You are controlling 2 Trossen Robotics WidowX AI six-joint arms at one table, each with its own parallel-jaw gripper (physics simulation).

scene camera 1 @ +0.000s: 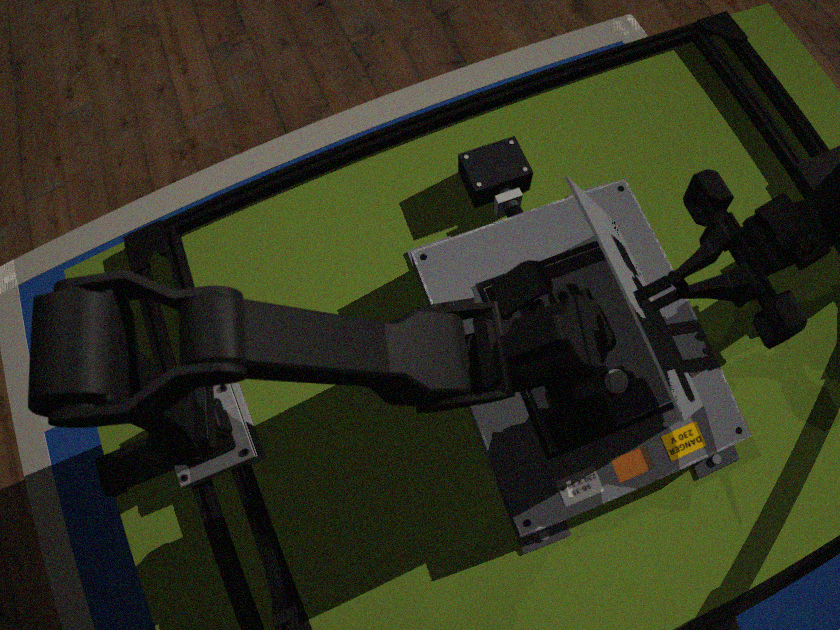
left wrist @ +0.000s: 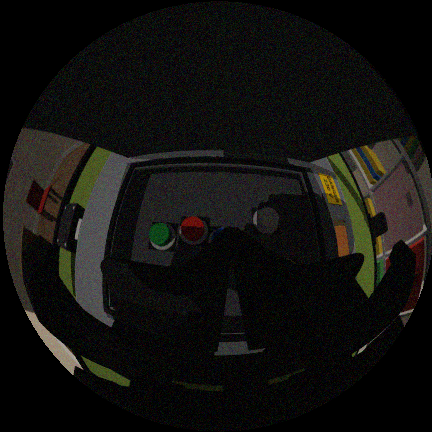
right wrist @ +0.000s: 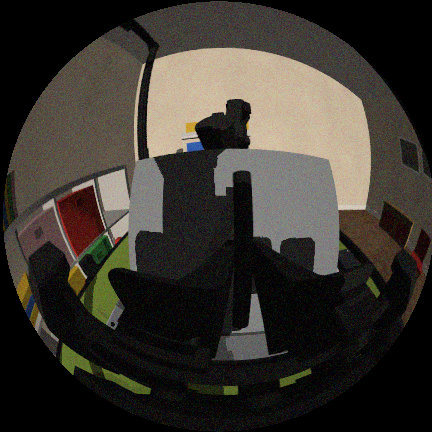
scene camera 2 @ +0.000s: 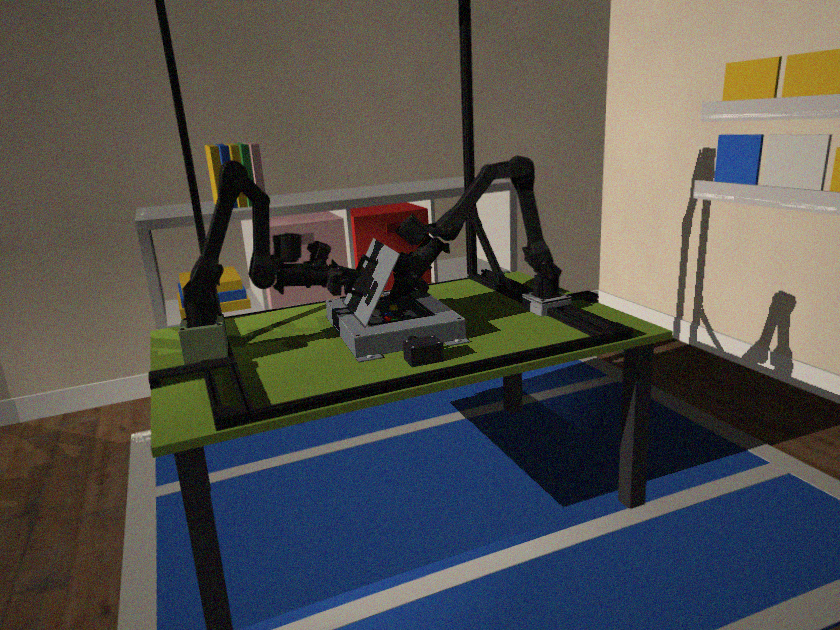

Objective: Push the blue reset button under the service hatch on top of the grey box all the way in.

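The grey box (scene camera 1: 468,264) (scene camera 2: 407,337) sits on the green table. Its hatch lid (scene camera 1: 597,220) (scene camera 2: 381,284) (right wrist: 295,200) stands tilted open. My right gripper (right wrist: 241,245) is shut on the lid's black bar handle (right wrist: 243,200). My left gripper (left wrist: 230,233) is shut and empty, with its fingertips inside the hatch opening at the blue button (left wrist: 218,234). A small blue part of the button shows beside the fingertips in the left wrist view; the rest is hidden, so contact and depth cannot be told. The left arm covers the button in scene camera 1.
In the opening, a green button (left wrist: 160,234) and a red button (left wrist: 192,227) lie left of the blue one in the left wrist view, and a round grey knob (left wrist: 267,220) (scene camera 1: 616,381) lies right. A small black box (scene camera 1: 493,166) (scene camera 2: 423,350) stands beside the grey box.
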